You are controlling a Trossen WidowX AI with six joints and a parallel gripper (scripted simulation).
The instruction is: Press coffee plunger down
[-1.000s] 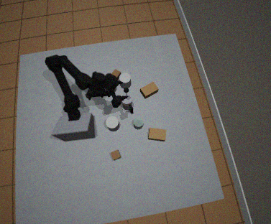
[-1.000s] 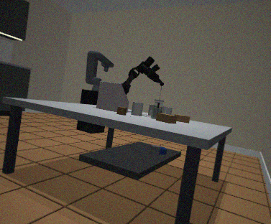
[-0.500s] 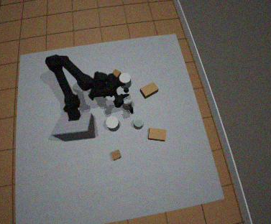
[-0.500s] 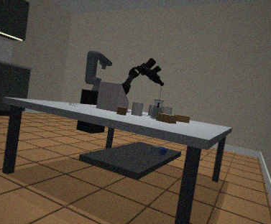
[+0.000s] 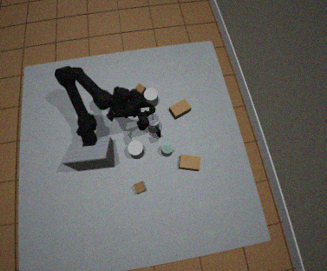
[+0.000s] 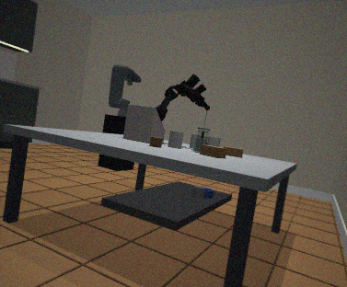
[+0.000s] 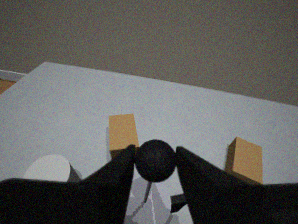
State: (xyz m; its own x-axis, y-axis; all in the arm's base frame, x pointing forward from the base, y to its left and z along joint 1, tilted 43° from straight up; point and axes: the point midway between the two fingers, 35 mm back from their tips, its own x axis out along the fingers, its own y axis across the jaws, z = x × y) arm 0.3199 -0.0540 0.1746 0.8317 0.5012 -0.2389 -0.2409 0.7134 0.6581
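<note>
The coffee press is 14 cm below my gripper tip and 2 cm to the right of it.
</note>
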